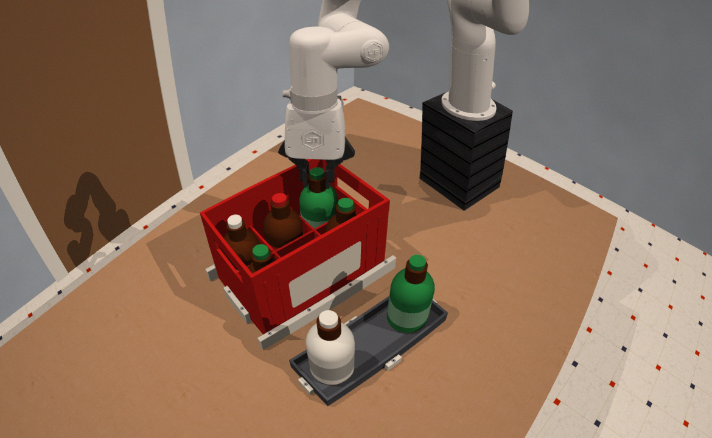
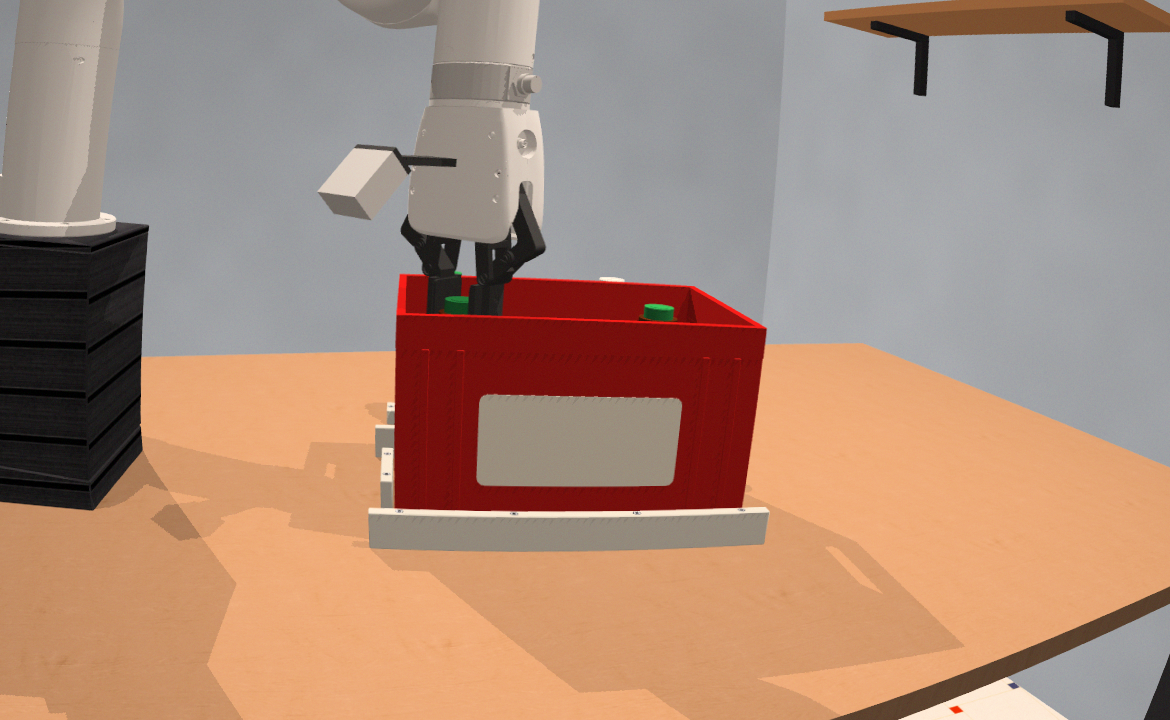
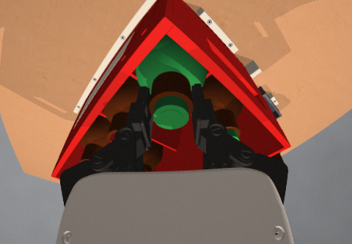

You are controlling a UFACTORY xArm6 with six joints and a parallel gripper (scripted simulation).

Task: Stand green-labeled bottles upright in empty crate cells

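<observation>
Right now the crate is 90 mm ahead of my hand, 30 mm to the left of it and 90 mm below it. From my hand the other things lie so: dark tray (120 mm ahead, 240 mm to the left, 160 mm below); then green bottle (40 mm ahead, 250 mm to the left, 90 mm below); then white-labeled bottle (200 mm ahead, 220 mm to the left, 90 mm below).
</observation>
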